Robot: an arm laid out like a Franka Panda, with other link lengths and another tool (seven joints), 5 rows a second.
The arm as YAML. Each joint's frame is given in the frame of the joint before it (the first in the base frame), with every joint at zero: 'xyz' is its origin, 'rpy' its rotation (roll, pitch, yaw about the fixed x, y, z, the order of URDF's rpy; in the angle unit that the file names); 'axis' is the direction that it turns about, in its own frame. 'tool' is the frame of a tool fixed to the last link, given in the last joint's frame.
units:
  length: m
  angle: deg
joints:
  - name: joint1
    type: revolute
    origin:
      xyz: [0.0, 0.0, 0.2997]
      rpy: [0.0, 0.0, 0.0]
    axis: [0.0, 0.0, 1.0]
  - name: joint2
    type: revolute
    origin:
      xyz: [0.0, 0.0, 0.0]
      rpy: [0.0, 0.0, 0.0]
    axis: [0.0, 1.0, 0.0]
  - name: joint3
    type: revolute
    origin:
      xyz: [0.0, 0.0, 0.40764]
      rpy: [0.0, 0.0, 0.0]
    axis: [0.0, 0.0, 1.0]
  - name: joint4
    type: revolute
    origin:
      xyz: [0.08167, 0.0, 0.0]
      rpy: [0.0, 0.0, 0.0]
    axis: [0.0, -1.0, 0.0]
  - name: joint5
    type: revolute
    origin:
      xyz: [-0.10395, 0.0, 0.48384]
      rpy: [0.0, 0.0, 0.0]
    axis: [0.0, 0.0, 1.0]
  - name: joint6
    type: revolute
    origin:
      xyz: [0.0, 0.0, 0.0]
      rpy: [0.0, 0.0, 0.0]
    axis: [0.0, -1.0, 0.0]
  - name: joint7
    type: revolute
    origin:
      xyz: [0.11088, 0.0, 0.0]
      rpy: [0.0, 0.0, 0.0]
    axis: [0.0, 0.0, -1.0]
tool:
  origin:
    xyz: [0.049, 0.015, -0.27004]
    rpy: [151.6, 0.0, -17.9]
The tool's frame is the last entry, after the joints.
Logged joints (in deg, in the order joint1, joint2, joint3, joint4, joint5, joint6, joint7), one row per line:
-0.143 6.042 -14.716 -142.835 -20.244 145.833 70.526
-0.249 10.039 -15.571 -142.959 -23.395 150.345 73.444
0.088 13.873 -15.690 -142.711 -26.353 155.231 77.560
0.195 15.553 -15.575 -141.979 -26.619 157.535 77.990
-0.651 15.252 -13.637 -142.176 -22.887 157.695 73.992
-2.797 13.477 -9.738 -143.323 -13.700 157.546 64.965
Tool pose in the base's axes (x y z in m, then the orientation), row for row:
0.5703 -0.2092 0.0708 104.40 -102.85 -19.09
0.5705 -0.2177 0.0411 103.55 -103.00 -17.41
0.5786 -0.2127 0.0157 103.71 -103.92 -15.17
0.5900 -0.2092 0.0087 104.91 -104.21 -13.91
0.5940 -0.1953 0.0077 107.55 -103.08 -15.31
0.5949 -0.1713 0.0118 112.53 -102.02 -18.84
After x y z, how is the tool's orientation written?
As a rotation vector, in degrees.
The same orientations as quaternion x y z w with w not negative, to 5 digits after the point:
0.67868 -0.66861 -0.12410 0.27740
0.67516 -0.67158 -0.11352 0.28328
0.67475 -0.67611 -0.09870 0.27901
0.67987 -0.67534 -0.09014 0.27124
0.69330 -0.66448 -0.09869 0.26087
0.71499 -0.64821 -0.11971 0.23297

